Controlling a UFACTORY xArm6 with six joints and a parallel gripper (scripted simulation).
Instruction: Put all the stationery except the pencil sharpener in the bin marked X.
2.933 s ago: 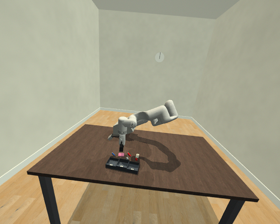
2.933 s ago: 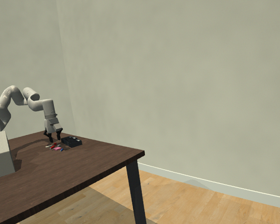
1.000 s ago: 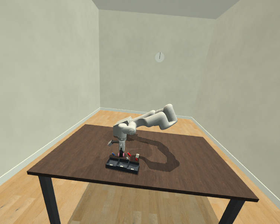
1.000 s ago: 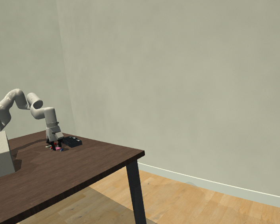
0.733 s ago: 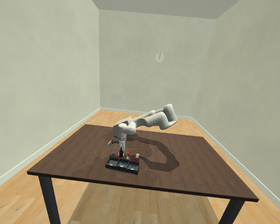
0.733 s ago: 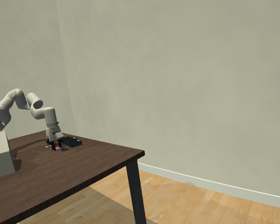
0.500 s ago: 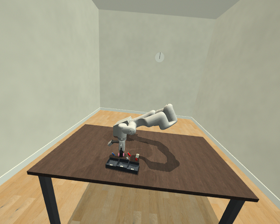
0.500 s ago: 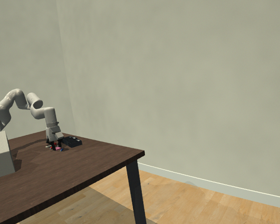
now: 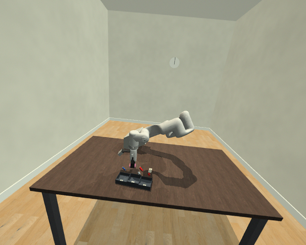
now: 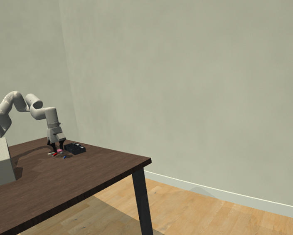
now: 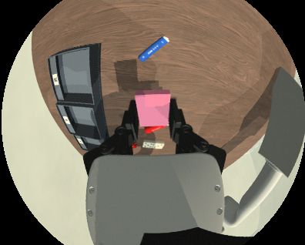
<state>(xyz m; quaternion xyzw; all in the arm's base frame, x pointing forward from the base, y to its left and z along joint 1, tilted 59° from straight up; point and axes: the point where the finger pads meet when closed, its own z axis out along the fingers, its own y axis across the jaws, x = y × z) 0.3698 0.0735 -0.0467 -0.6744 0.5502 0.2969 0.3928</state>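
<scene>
The three-compartment bin tray lies 130 mm ahead of my hand, 50 mm to the left of it and 40 mm below it. Round my hand: pink eraser (20 mm below); then red marker (20 mm behind, 70 mm to the left, 50 mm below); then blue marker (10 mm ahead, 70 mm to the right, 50 mm below).
</scene>
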